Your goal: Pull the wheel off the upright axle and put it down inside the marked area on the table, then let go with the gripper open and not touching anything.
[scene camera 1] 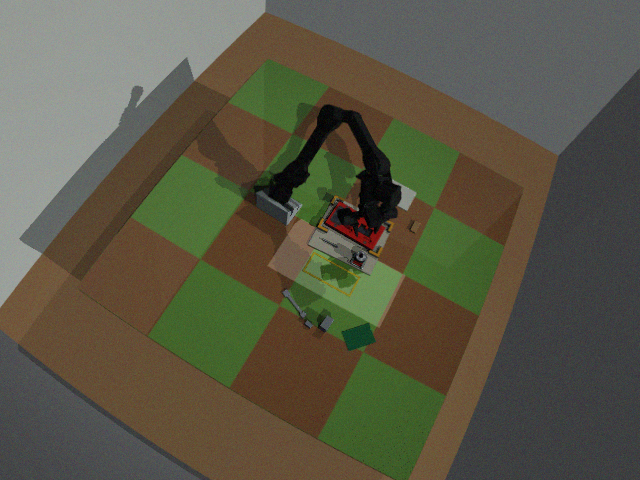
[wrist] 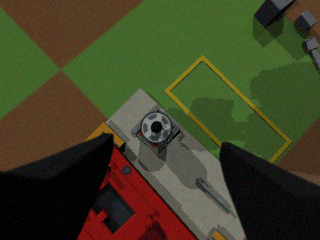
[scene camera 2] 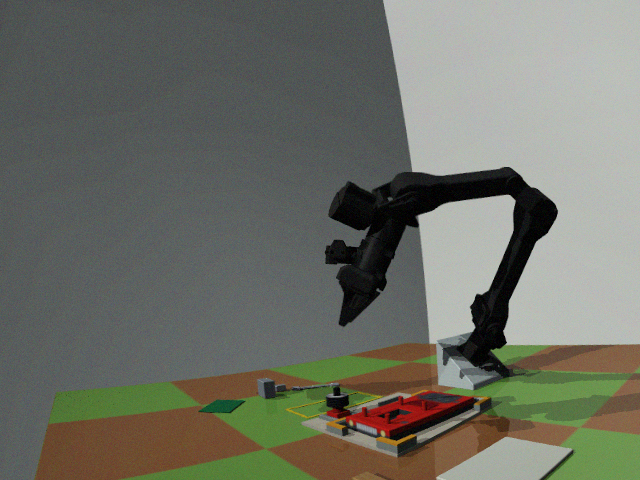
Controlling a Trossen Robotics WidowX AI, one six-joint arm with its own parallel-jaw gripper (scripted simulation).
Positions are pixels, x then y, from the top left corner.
Scene:
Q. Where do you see a grey base plate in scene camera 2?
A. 336,427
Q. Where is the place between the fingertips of my gripper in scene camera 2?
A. At 345,323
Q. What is my gripper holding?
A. Nothing.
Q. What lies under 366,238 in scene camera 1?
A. A red fixture.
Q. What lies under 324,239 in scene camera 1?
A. A grey base plate.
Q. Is my gripper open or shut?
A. Open.

